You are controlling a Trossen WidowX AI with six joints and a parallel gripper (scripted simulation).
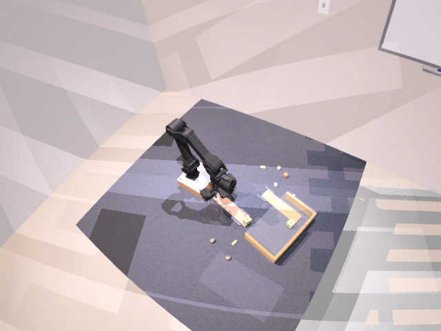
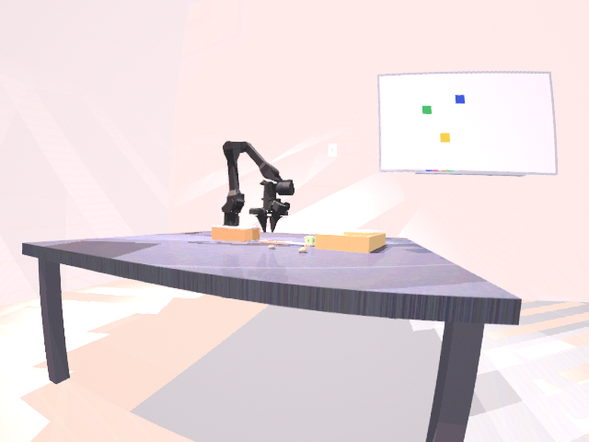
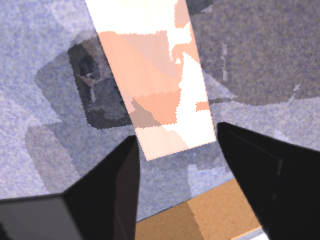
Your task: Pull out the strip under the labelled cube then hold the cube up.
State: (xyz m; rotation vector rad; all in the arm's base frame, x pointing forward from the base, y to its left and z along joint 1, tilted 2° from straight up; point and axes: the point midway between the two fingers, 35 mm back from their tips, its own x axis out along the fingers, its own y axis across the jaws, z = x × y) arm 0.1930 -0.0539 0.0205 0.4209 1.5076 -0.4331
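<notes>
Right now my gripper tip is 8 cm short of the salmon strip, 3 cm to the left of it and 4 cm above it.
</notes>
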